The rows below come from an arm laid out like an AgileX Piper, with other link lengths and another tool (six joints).
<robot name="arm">
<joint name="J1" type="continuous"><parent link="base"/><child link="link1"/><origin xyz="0 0 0.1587" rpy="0 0 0"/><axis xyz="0 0 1"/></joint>
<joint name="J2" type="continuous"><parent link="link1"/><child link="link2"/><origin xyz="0 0 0" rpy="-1.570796 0 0"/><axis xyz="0 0 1"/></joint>
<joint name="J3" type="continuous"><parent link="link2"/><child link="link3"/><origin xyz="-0.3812 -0.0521 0" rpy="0 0 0"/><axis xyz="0 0 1"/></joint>
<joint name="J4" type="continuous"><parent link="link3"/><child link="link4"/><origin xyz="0.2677 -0.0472 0" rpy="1.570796 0 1.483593"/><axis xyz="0 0 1"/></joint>
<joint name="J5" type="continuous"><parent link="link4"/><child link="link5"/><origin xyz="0 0 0" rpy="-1.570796 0 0"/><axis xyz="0 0 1"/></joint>
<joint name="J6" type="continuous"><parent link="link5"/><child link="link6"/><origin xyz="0 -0.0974 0" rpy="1.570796 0 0"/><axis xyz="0 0 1"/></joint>
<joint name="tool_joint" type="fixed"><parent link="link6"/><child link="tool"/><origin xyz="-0.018 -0.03 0.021" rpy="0 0.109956 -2.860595"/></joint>
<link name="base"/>
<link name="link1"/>
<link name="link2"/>
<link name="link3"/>
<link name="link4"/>
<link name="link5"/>
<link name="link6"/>
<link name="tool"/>
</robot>
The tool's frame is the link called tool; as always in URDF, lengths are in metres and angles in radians. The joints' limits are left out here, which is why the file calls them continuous.
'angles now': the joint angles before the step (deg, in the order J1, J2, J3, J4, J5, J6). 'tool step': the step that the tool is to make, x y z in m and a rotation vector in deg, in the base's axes. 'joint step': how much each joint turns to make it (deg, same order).
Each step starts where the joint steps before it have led.
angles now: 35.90, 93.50, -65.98, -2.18, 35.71, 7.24
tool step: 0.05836, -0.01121, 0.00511, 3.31, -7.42, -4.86
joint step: -5.31, 5.10, -5.36, -2.23, -7.74, 1.01
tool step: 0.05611, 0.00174, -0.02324, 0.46, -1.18, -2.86
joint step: -3.08, 8.25, -6.95, -0.39, -2.56, 0.16
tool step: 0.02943, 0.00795, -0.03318, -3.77, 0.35, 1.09
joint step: -0.49, 6.16, -3.27, -3.59, -0.85, 0.03
